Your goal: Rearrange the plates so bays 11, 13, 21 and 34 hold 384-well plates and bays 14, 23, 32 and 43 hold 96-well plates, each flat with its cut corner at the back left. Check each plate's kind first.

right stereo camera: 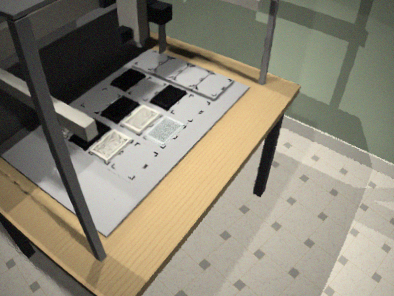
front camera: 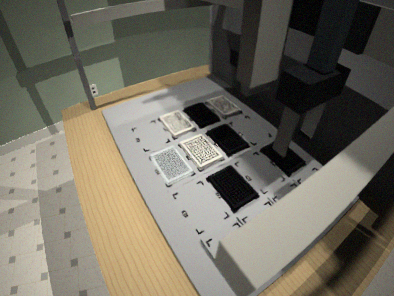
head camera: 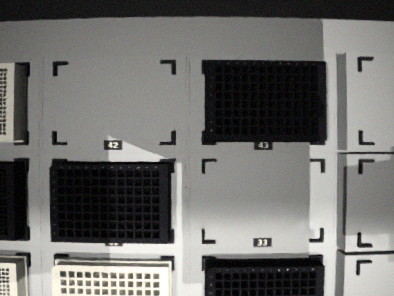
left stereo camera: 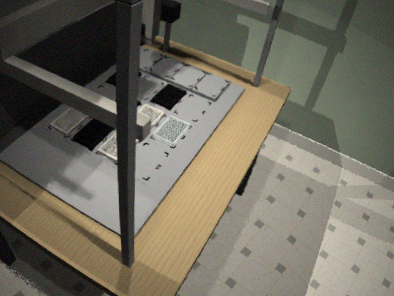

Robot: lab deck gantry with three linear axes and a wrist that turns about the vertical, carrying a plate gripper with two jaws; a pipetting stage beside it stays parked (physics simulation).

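Where they show: gripper, fingertip midpoint: (right stereo camera: pixel 152 48) (front camera: pixel 292 143) (left stereo camera: pixel 153 46); robot's base, link origin: (right stereo camera: pixel 131 178) (front camera: pixel 132 129) (left stereo camera: pixel 146 179).
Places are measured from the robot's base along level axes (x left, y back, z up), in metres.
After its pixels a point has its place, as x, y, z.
My gripper (front camera: pixel 295 145) {0.270, -0.450, 0.159} is open and empty, its jaws above the deck near bay 43. Flat black 96-well plates sit in bay 43 (head camera: pixel 265 100) {0.364, -0.390, 0.014} (right stereo camera: pixel 128 79) {0.355, -0.386, 0.013}, bay 32 (head camera: pixel 112 200) {0.259, -0.230, 0.006} (front camera: pixel 227 139) {0.250, -0.237, 0.014} and bay 23 (head camera: pixel 265 285) {0.171, -0.392, 0.014} (front camera: pixel 232 187) {0.147, -0.396, 0.009}. A cream 96-well plate (head camera: pixel 110 287) {0.168, -0.229, 0.014} (front camera: pixel 201 150) {0.149, -0.234, 0.013} sits in bay 22. Cream fine-welled 384-well plates sit in bay 41 (head camera: pixel 6 102) {0.363, -0.118, 0.015} (front camera: pixel 224 105) {0.362, -0.073, 0.015} and bay 21 (front camera: pixel 176 123) {0.146, -0.072, 0.014} (right stereo camera: pixel 110 145) {0.146, -0.059, 0.014}. A black plate (front camera: pixel 201 114) {0.253, -0.072, 0.012} (head camera: pixel 10 200) {0.259, -0.122, 0.014} sits in bay 31, and a pale fine-welled plate (front camera: pixel 171 164) {0.042, -0.234, 0.011} (left stereo camera: pixel 171 130) {0.042, -0.223, 0.012} in bay 12. Cut corners are too small to tell.
Bays 42 and 33 show bare corner marks in the head view. A raised strip of bays (left stereo camera: pixel 182 75) {0.172, -0.539, 0.014} (right stereo camera: pixel 185 75) {0.173, -0.542, 0.015} lies along one end of the deck. A pale beam (front camera: pixel 300 220) {-0.042, -0.623, 0.400} crosses the front view, and a dark upright post (left stereo camera: pixel 127 150) {-0.114, 0.271, 0.431} crosses the left stereo view.
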